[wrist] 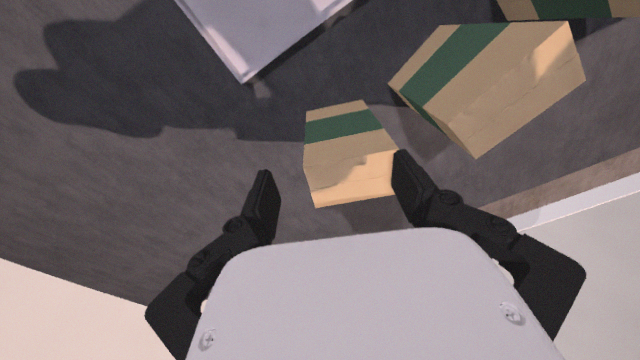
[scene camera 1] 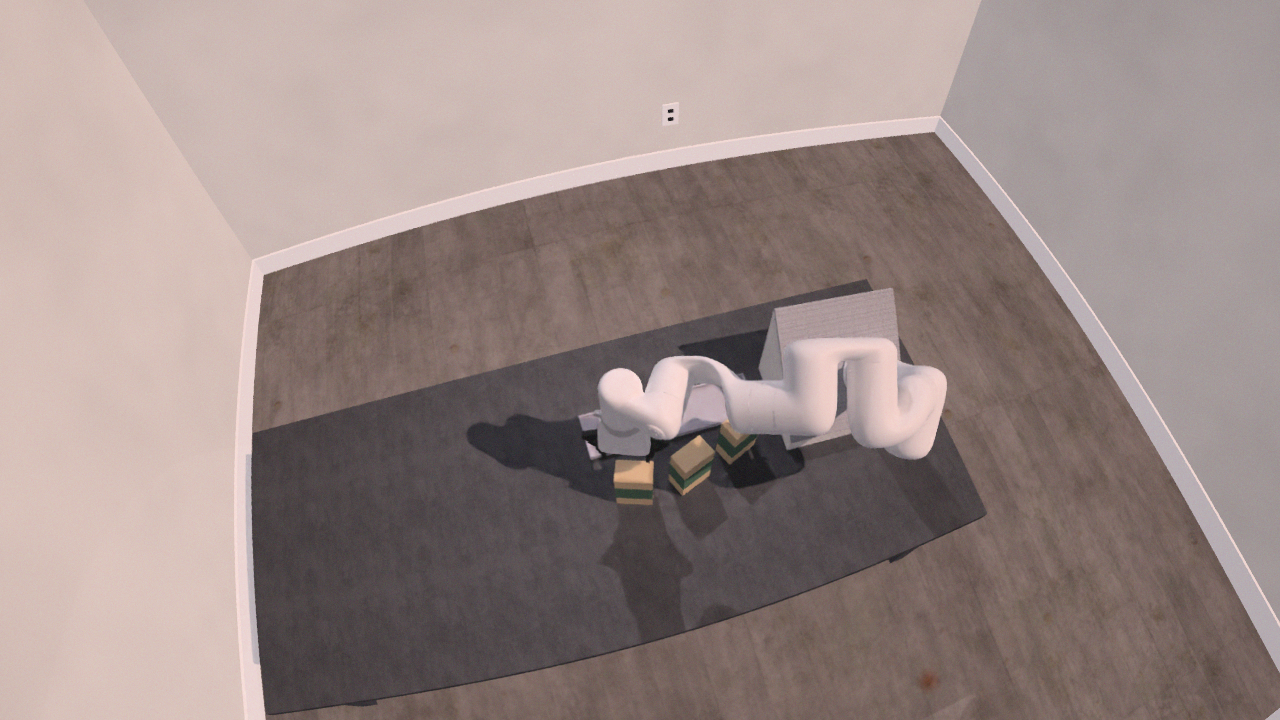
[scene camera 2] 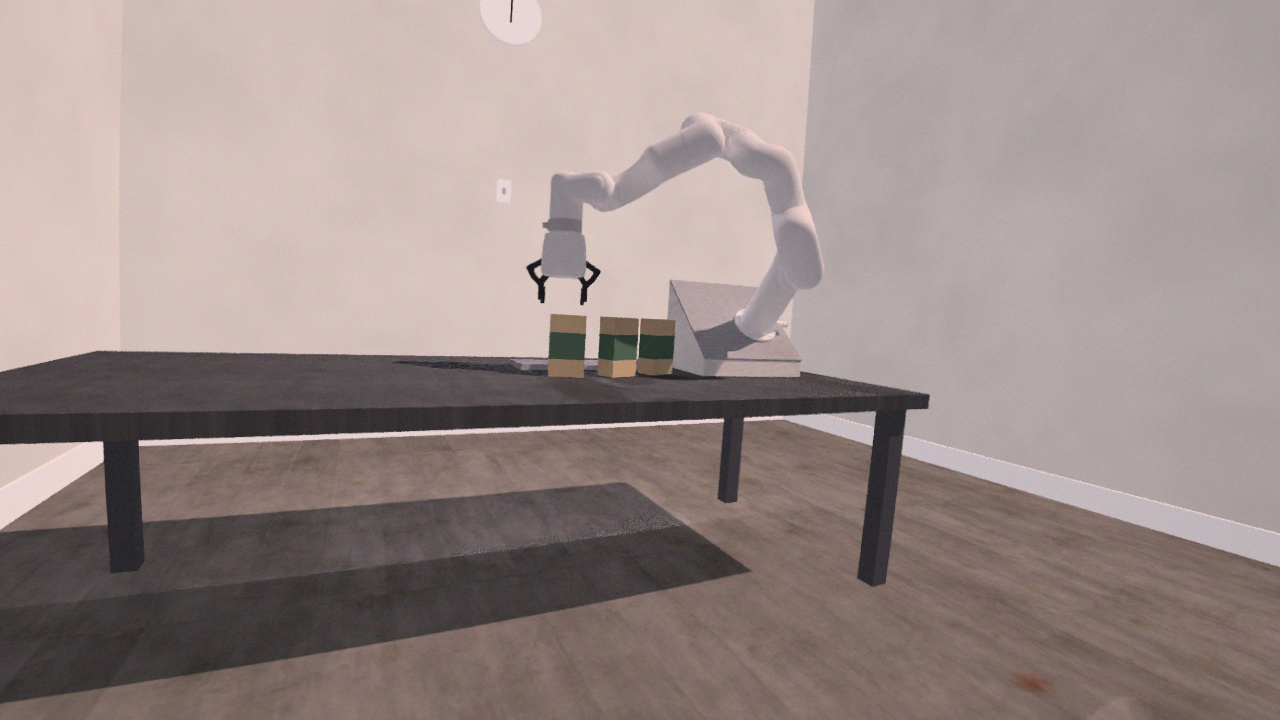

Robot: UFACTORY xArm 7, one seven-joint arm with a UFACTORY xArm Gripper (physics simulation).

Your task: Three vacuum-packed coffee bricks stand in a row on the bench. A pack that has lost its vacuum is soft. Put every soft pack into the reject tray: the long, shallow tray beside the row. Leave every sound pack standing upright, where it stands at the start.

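Pixels of known places: gripper, fingertip midpoint: (wrist: 332,176) (scene camera 1: 626,454) (scene camera 2: 562,304); arm's base, origin of the base link: (scene camera 2: 754,326).
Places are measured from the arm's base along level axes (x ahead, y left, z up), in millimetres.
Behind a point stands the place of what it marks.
Three tan coffee bricks with green bands stand upright in a row: the left brick (scene camera 1: 633,481) {x 588, y 153, z 6 mm} (scene camera 2: 567,345) {x 589, y 156, z -62 mm} (wrist: 350,155) {x 576, y 107, z 2 mm}, the middle brick (scene camera 1: 691,465) {x 463, y 142, z 6 mm} (scene camera 2: 618,346) {x 466, y 151, z -61 mm} (wrist: 490,85) {x 471, y 96, z 5 mm} and the right brick (scene camera 1: 735,441) {x 356, y 102, z -6 mm} (scene camera 2: 657,346) {x 345, y 100, z -61 mm} (wrist: 572,7) {x 360, y 95, z -59 mm}. Looks alone do not show me which are soft. The long, shallow, pale reject tray (scene camera 1: 707,410) {x 373, y -44, z -131 mm} (scene camera 2: 528,364) {x 650, y 25, z -121 mm} (wrist: 270,30) {x 608, y -3, z -131 mm} lies beside the row, partly hidden by the arm in scene camera 1. My gripper (scene camera 2: 563,297) {x 592, y 100, z 29 mm} (wrist: 332,176) {x 592, y 100, z 29 mm} is open and empty, a little above the left brick's top; its fingertips are hidden in scene camera 1.
The arm reaches over the tray from its wedge-shaped pale base block (scene camera 1: 827,320) {x 89, y -101, z 91 mm} (scene camera 2: 716,322) {x 125, y -2, z 5 mm}, which stands near the right brick. The dark bench (scene camera 1: 402,537) {x 1147, y 154, z -134 mm} (scene camera 2: 268,385) {x 1139, y 303, z -134 mm} carries everything; its front edge runs along the near side of the row.
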